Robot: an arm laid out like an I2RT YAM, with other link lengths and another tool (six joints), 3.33 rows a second.
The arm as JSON. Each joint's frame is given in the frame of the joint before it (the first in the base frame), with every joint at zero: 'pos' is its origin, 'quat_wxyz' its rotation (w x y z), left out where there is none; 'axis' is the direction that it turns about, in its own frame. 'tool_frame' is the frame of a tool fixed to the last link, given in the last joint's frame.
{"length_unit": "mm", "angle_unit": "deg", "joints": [
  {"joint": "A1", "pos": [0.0, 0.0, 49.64], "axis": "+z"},
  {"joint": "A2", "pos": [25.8, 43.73, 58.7], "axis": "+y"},
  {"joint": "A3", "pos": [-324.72, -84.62, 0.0], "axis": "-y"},
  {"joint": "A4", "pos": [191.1, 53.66, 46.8], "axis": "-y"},
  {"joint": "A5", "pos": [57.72, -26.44, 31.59], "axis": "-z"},
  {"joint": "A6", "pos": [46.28, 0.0, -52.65], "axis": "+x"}
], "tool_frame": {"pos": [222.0, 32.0, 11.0], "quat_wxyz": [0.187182, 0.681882, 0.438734, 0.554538]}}
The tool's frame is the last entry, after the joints.
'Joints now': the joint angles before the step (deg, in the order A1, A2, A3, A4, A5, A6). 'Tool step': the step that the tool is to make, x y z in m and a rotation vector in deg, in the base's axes. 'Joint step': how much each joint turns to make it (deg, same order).
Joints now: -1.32 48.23 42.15 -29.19 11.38 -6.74
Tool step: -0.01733 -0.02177 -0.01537 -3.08 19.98 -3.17
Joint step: -0.05 14.99 18.23 -23.08 4.69 -0.29
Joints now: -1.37 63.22 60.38 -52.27 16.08 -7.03
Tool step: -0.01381 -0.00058 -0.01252 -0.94 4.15 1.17
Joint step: 0.00 0.86 -0.24 -2.58 0.23 -1.61
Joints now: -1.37 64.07 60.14 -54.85 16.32 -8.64
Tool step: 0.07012 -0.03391 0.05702 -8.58 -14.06 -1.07
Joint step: -0.07 1.10 0.53 16.45 7.00 -4.69
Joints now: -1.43 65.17 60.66 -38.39 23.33 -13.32
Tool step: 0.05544 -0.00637 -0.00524 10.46 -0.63 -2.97
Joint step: -9.31 11.56 7.04 3.02 -11.80 3.37
